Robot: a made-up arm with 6 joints.
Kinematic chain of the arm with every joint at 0, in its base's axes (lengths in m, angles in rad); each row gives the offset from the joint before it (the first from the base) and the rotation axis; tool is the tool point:
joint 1: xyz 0 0 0.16 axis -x
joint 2: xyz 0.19 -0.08 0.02 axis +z
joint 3: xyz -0.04 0 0.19 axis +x
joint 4: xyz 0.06 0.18 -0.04 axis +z
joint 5: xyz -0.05 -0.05 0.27 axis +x
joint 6: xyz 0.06 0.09 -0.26 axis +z
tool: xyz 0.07 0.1 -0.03
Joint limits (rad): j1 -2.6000..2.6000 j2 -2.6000..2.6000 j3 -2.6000..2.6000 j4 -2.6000..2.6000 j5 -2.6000..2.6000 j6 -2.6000..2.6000
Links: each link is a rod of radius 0.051 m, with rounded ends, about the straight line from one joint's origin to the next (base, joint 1, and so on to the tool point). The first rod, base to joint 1, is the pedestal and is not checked.
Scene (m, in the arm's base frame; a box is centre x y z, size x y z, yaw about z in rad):
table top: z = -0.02
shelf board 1: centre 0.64 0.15 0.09 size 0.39 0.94 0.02 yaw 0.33
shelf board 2: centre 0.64 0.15 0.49 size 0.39 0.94 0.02 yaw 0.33
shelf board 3: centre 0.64 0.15 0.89 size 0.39 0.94 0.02 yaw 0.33
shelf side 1: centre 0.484 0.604 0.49 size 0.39 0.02 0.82 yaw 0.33
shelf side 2: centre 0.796 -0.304 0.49 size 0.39 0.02 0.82 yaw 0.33
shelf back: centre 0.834 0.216 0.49 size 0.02 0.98 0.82 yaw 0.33
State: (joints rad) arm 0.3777 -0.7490 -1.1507 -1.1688 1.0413 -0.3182
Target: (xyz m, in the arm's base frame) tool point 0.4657 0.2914 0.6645
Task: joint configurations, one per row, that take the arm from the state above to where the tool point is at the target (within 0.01 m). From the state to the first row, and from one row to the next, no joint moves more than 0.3 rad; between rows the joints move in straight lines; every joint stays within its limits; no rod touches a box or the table.
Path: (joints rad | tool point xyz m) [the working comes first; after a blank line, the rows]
Joints at the target: 0.1040 -1.4012 0.3166 -2.6000 -1.6745 -1.2460
Straight joint move there: touches shelf board 2.

1: 0.1300 -0.7056 -1.0698 -1.1681 0.7517 -0.3618 | 0.5517 -0.1123 0.2872
2: -0.1177 -0.6621 -0.9889 -1.1673 0.4621 -0.4053 | 0.4731 -0.1576 0.2393
3: -0.3654 -0.6187 -0.9080 -1.1666 0.1726 -0.4489 | 0.3869 -0.1720 0.1888
4: -0.6132 -0.5753 -0.8271 -1.1658 -0.1170 -0.4925 | 0.2973 -0.1655 0.1534
5: -0.8609 -0.5318 -0.7462 -1.1651 -0.4066 -0.5361 | 0.2087 -0.1564 0.1402
6: -1.1086 -0.4884 -0.6654 -1.1644 -0.6962 -0.5796 | 0.1259 -0.1636 0.1426
7: -0.8708 -0.6625 -0.3879 -1.4294 -0.8973 -0.7325 | 0.0649 -0.1074 0.2831
8: -0.6330 -0.8367 -0.1105 -1.6944 -1.0984 -0.8854 | 0.0787 0.0094 0.4282
9: -0.3953 -1.0109 0.1669 -1.9594 -1.2996 -1.0383 | 0.1583 0.1303 0.5533
10: -0.1575 -1.1850 0.4444 -2.2245 -1.5007 -1.1912 | 0.2445 0.2156 0.6645
11: -0.0267 -1.2931 0.3805 -2.4122 -1.5876 -1.2186 | 0.3557 0.2684 0.6704
12: 0.1040 -1.4012 0.3166 -2.6000 -1.6745 -1.2460 | 0.4657 0.2914 0.6645

